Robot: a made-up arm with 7 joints. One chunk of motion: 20 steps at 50 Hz.
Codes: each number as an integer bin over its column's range. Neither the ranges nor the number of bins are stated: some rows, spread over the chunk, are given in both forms.
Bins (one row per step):
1: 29 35 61 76 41 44 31
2: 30 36 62 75 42 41 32
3: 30 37 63 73 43 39 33
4: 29 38 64 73 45 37 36
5: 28 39 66 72 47 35 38
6: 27 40 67 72 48 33 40
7: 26 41 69 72 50 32 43
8: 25 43 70 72 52 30 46
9: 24 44 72 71 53 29 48
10: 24 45 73 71 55 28 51
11: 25 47 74 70 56 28 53
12: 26 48 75 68 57 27 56
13: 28 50 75 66 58 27 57
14: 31 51 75 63 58 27 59
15: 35 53 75 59 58 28 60
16: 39 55 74 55 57 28 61
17: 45 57 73 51 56 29 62
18: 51 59 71 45 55 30 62
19: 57 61 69 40 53 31 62
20: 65 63 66 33 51 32 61
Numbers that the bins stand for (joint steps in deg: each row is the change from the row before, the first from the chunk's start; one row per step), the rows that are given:
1: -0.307 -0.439 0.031 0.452 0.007 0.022 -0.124
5: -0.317 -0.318 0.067 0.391 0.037 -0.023 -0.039
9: -0.358 -0.167 0.109 0.376 0.068 -0.054 0.082
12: -0.337 -0.045 0.130 0.330 0.088 -0.064 0.179
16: -0.206 0.167 0.123 0.133 0.088 -0.059 0.239
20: 0.057 0.409 0.067 -0.200 0.058 -0.038 0.239
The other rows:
2: -0.297 -0.409 0.038 0.436 0.012 0.007 -0.112
3: -0.297 -0.379 0.045 0.406 0.017 -0.003 -0.100
4: -0.307 -0.348 0.053 0.406 0.027 -0.013 -0.064
6: -0.327 -0.288 0.074 0.391 0.042 -0.033 -0.015
7: -0.337 -0.258 0.088 0.391 0.053 -0.038 0.021
8: -0.347 -0.197 0.095 0.391 0.063 -0.048 0.058
10: -0.358 -0.136 0.116 0.376 0.078 -0.059 0.118
11: -0.347 -0.076 0.123 0.361 0.083 -0.059 0.142
13: -0.317 0.015 0.130 0.300 0.093 -0.064 0.191
14: -0.287 0.045 0.130 0.255 0.093 -0.064 0.215
15: -0.246 0.106 0.130 0.194 0.093 -0.059 0.227
17: -0.145 0.227 0.116 0.073 0.083 -0.054 0.252
18: -0.085 0.288 0.102 -0.018 0.078 -0.048 0.252
19: -0.024 0.348 0.088 -0.094 0.068 -0.043 0.252

